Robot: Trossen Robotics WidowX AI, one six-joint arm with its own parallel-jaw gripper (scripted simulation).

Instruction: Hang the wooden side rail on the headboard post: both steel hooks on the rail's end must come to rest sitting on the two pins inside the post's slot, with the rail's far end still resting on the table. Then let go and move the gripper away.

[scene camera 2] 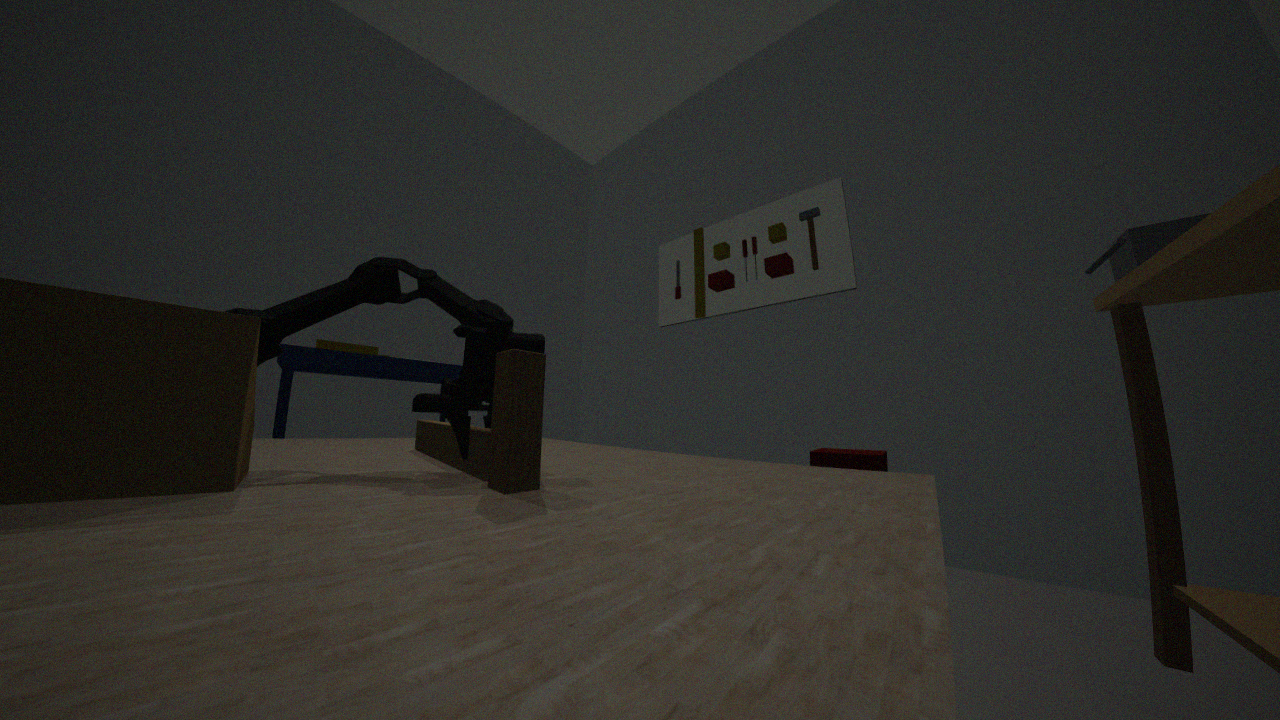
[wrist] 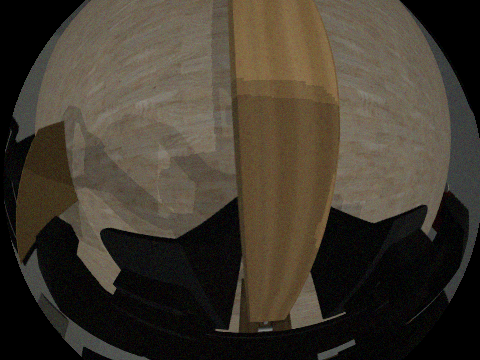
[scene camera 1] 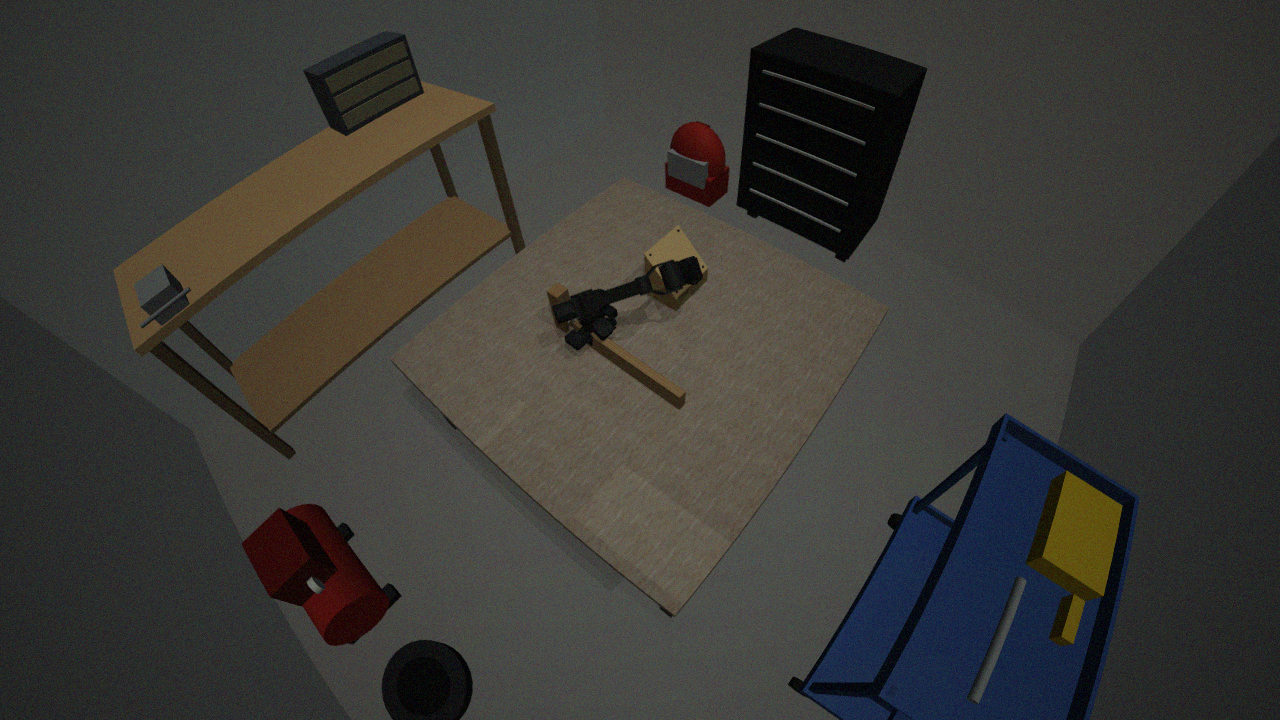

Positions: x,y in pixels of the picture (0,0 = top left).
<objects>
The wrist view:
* gripper: 268,200
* wooden side rail: 285,102
</objects>
